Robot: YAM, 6 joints.
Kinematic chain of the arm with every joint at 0, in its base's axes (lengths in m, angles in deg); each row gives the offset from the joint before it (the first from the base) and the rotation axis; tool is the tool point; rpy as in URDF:
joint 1: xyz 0 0 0.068 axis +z
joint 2: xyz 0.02 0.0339 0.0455 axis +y
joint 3: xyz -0.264 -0.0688 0 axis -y
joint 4: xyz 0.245 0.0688 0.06 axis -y
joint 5: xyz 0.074 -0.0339 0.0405 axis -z
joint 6: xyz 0.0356 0 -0.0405 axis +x
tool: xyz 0 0 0 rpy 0 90 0
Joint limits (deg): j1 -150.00..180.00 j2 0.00..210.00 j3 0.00..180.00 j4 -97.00..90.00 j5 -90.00..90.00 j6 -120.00..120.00
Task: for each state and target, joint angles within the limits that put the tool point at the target. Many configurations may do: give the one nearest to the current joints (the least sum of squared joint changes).
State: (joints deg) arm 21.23 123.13 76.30 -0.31 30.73 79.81
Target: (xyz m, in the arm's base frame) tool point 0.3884 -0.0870 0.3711
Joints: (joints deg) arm -9.73 95.18 84.32 0.78 34.45 79.81
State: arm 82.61 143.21 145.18 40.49 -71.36 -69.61
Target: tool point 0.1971 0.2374 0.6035
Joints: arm 43.78 127.43 167.41 66.72 -79.71 -69.61
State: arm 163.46 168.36 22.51 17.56 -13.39 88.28
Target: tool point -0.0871 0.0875 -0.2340
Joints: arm 133.61 185.27 52.07 24.27 -4.36 88.28
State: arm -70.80 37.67 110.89 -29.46 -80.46 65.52
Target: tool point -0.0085 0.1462 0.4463
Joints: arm -72.72 10.87 81.31 -46.32 -82.80 65.52
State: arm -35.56 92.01 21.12 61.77 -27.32 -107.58
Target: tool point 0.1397 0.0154 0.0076
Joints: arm -1.47 116.52 2.72 49.61 -32.21 -107.58
